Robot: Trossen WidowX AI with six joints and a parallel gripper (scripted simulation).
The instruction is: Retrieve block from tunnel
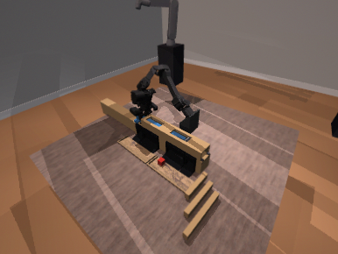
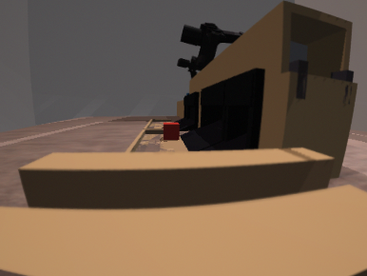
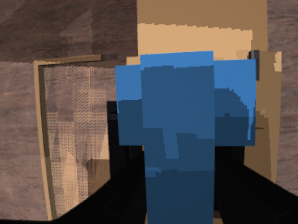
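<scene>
The tan covered tunnel lies 2 cm ahead of my gripper tip, 1 cm to the left of it and 5 cm below it. From my gripper tip the other things lie so: red block 14 cm ahead, 27 cm to the left, 11 cm below.
</scene>
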